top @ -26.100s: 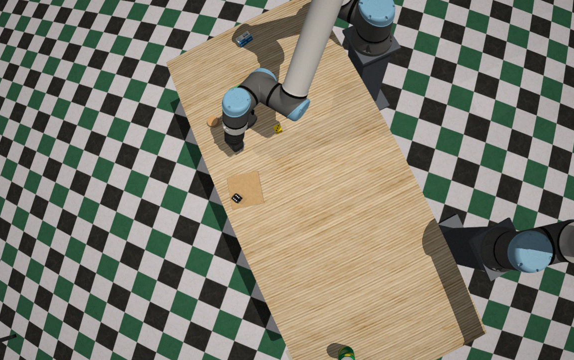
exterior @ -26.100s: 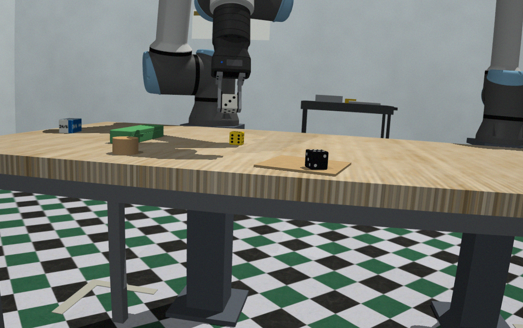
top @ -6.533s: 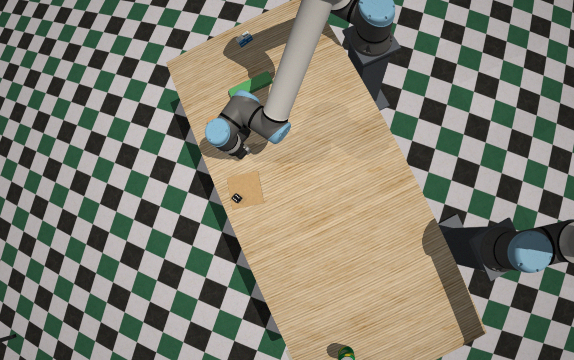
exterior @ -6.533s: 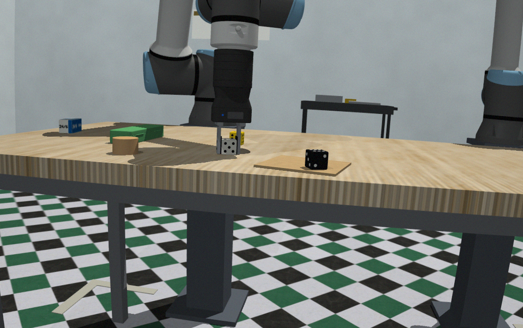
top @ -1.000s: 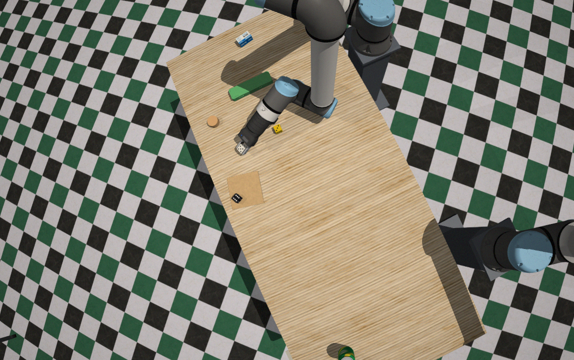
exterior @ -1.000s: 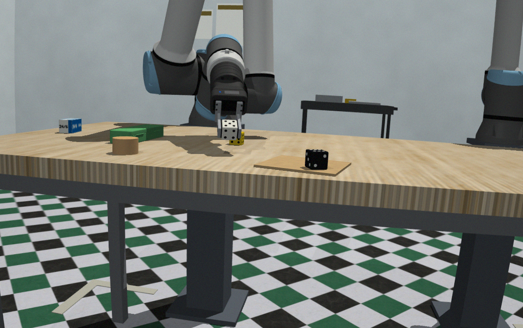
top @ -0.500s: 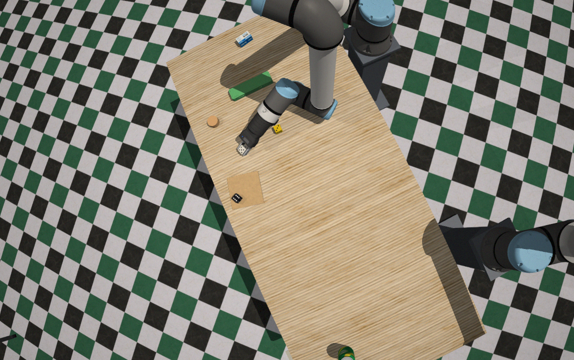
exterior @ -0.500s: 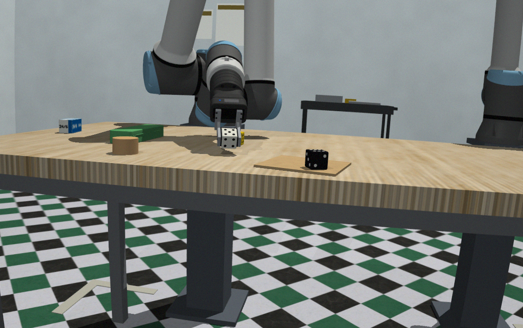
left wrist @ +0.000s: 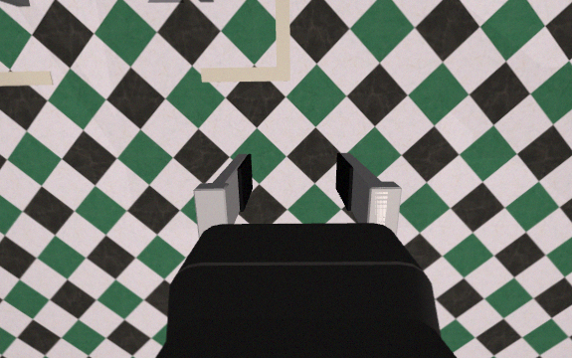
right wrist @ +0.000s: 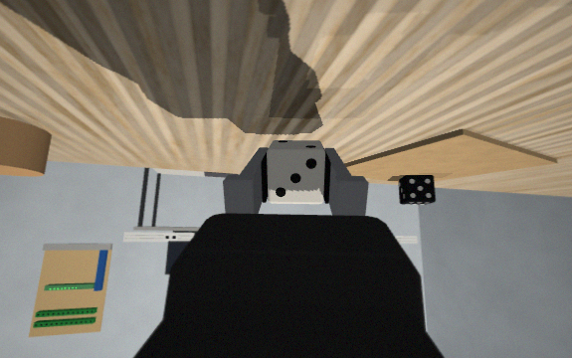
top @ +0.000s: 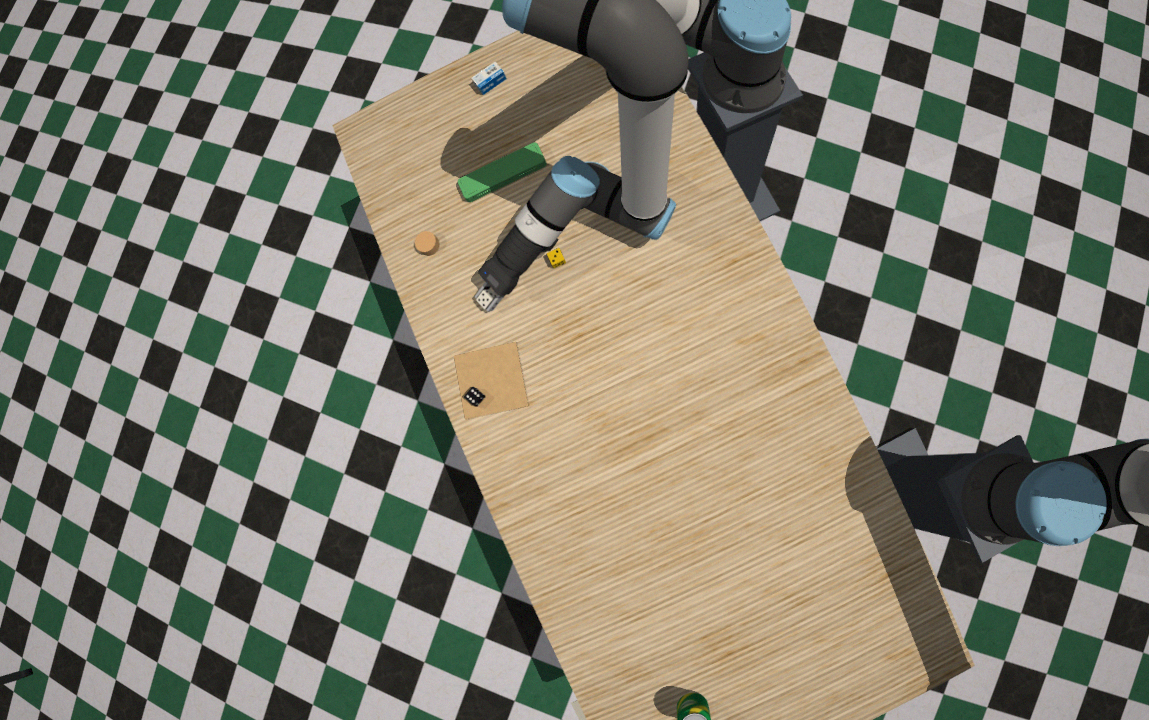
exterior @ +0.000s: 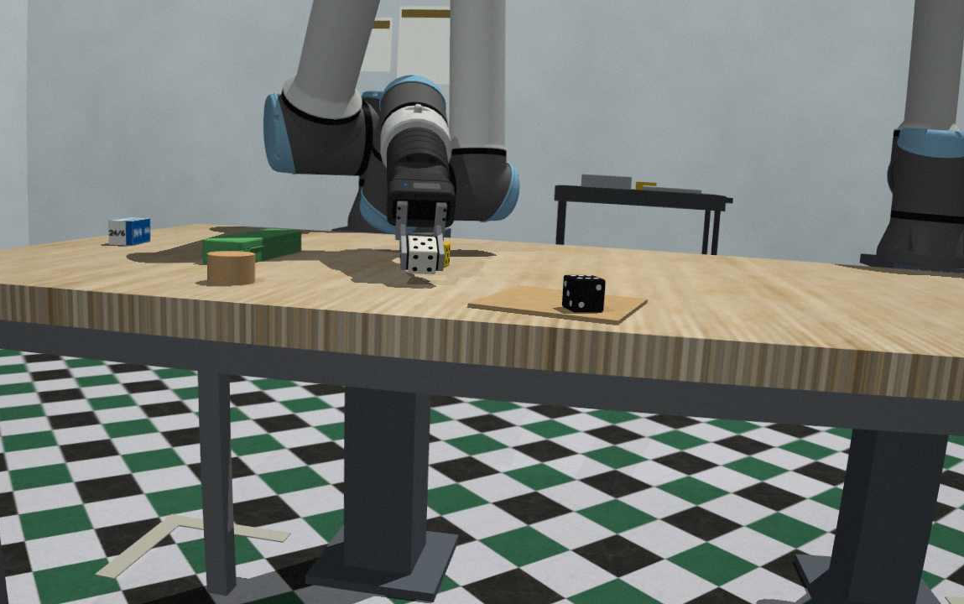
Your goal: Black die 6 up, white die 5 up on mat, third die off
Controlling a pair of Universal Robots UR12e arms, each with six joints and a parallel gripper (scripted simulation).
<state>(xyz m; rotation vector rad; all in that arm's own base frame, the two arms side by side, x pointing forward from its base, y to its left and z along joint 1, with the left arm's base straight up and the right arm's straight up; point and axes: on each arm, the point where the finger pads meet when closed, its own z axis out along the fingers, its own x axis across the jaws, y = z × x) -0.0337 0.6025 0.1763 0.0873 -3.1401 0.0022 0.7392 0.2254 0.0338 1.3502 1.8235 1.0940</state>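
Right now my right hand is 17 cm past the yellow die, 1 cm to the left of it and 2 cm above it. From my right hand the other things lie so: brown cylinder 7 cm ahead, 19 cm to the right, 2 cm below; then white die right at my right hand; then tan mat 8 cm ahead, 15 cm to the left, 3 cm below.
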